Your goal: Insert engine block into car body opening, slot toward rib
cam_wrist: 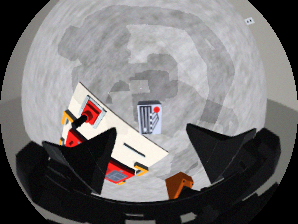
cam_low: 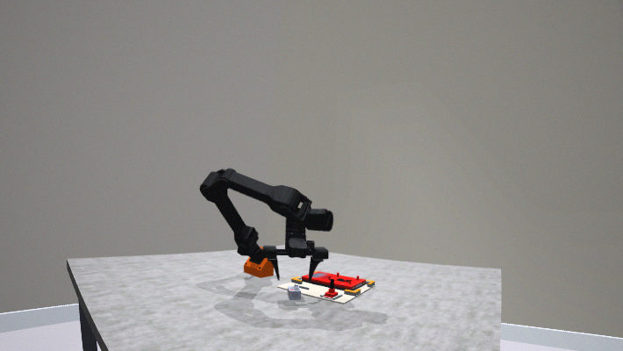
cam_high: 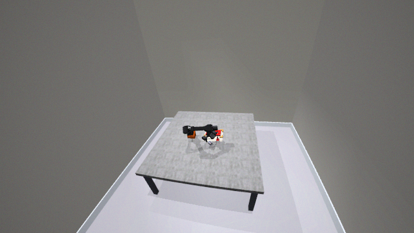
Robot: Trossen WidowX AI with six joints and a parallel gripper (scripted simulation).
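The engine block lies 1 cm to the left of my gripper tip and 4 cm below it.
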